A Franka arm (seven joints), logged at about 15 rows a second.
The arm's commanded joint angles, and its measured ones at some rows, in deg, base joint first. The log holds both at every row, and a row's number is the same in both.
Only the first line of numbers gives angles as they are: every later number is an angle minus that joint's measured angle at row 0.
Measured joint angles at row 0:
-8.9 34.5 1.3 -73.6 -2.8 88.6 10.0
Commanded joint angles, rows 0 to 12:
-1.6 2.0 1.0 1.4 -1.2 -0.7 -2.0
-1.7 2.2 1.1 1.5 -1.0 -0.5 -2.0
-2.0 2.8 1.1 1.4 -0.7 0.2 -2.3
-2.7 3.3 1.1 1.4 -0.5 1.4 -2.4
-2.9 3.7 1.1 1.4 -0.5 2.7 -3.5
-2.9 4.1 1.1 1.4 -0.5 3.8 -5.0
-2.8 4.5 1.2 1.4 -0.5 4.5 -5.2
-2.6 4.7 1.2 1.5 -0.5 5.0 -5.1
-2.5 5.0 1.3 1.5 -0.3 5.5 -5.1
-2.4 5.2 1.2 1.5 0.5 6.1 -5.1
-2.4 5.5 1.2 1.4 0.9 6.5 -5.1
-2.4 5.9 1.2 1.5 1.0 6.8 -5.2
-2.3 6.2 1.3 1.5 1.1 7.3 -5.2
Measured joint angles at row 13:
-1.8 5.2 0.6 0.4 0.3 6.8 -4.4
